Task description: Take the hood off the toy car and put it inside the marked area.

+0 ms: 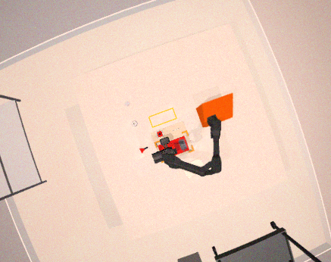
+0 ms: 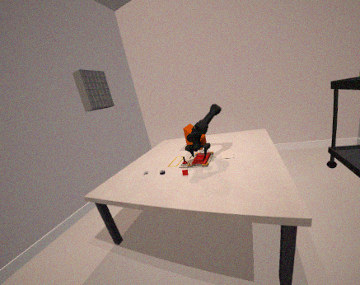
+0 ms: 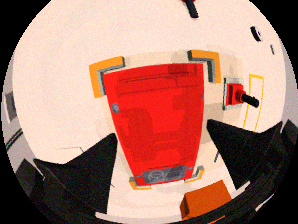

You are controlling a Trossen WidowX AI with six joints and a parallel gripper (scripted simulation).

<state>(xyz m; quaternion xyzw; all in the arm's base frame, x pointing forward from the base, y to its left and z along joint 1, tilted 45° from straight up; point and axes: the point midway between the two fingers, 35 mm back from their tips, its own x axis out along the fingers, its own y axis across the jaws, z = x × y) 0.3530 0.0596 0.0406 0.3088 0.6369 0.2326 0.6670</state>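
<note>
My gripper tip is now 1 cm above the red hood.
</note>
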